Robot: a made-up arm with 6 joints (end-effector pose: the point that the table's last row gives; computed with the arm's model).
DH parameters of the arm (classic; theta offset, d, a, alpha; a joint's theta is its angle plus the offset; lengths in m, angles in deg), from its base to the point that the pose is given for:
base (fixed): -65.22 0 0.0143 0
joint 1: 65.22 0.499 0.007 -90
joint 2: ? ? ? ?
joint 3: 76.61 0.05 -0.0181 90
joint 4: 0 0.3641 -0.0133 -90
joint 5: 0 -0.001 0.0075 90
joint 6: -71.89 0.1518 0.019 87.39
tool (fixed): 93.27 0.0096 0 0
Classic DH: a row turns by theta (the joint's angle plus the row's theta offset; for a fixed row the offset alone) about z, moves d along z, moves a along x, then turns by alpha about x.
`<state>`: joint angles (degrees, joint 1 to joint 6).
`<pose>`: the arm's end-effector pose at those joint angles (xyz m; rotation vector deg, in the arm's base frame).
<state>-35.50 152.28 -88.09 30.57 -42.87 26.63</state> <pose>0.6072 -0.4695 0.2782 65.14 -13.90 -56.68</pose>
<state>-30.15 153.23 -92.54 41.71 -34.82 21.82</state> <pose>0.6514 -0.4181 0.2675 71.57 -9.38 -58.38</pose>
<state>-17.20 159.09 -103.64 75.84 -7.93 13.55</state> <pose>0.7437 -0.2202 0.1978 103.47 10.22 -57.24</pose>
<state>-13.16 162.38 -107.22 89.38 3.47 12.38</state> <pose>0.7653 -0.1345 0.1708 119.17 18.74 -53.69</pose>
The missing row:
joint 2: 8.39 0 -0.4387 0
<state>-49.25 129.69 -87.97 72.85 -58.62 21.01</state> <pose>0.4096 -0.6151 0.5510 65.66 -76.51 -80.14</pose>
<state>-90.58 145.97 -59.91 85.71 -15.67 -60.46</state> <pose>-0.0158 -0.5085 0.1899 84.68 36.28 -112.12</pose>
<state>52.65 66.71 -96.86 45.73 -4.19 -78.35</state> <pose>0.1653 0.2307 1.2547 2.99 -38.08 45.92</pose>
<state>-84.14 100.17 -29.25 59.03 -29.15 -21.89</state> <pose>0.0089 -0.4074 0.4822 63.20 0.62 -115.95</pose>
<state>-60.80 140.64 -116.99 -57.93 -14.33 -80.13</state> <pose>0.5267 -0.7321 0.6129 -102.11 58.85 -20.02</pose>
